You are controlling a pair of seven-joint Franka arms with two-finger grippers.
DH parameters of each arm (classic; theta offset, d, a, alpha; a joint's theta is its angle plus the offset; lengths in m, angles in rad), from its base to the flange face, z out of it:
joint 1: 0 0.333 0 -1.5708
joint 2: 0 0 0 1.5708
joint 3: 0 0.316 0.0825 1.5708
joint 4: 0 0 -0.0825 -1.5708
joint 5: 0 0.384 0 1.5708
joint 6: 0 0 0.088 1.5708
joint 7: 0 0.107 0 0
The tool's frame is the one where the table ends.
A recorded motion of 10 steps. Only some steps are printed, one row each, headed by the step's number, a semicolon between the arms.
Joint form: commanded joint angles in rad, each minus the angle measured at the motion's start. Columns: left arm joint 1, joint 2, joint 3, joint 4, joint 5, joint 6, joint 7; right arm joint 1, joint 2, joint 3, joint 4, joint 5, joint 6, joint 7.
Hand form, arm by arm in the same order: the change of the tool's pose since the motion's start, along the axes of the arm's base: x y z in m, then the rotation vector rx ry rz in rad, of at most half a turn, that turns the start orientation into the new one. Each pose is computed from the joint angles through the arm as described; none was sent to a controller.
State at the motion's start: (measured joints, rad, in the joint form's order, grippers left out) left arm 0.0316 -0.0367 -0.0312 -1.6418 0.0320 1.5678 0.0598; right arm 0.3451 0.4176 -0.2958 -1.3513 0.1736 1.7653 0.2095
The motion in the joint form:
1: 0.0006 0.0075 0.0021 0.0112 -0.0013 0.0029 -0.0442; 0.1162 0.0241 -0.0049 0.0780 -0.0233 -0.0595 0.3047
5: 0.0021 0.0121 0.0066 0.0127 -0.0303 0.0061 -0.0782; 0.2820 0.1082 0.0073 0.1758 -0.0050 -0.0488 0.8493
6: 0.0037 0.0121 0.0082 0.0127 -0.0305 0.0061 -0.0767; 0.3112 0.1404 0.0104 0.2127 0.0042 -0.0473 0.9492
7: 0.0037 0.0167 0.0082 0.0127 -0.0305 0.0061 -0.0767; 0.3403 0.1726 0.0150 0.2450 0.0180 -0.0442 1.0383
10: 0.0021 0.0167 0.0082 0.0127 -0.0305 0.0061 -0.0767; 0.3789 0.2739 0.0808 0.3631 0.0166 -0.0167 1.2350
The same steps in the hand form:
1: 0.0028 0.0014 0.0014 -0.0001 -0.0080 0.0468; -0.0106 0.0799 0.0161 -0.0278 0.0128 -0.1774
5: 0.0045 0.0016 -0.0001 -0.0281 -0.0082 0.0878; -0.0331 0.2126 0.0055 -0.0082 0.0113 -0.5343
6: 0.0045 0.0034 -0.0001 -0.0284 -0.0082 0.0895; -0.0376 0.2402 0.0005 0.0000 0.0125 -0.5979
7: 0.0058 0.0034 -0.0026 -0.0284 -0.0036 0.0895; -0.0439 0.2683 -0.0069 0.0100 0.0204 -0.6505
10: 0.0058 0.0025 -0.0026 -0.0284 -0.0036 0.0879; -0.0601 0.3424 -0.0258 0.0525 0.0220 -0.7386

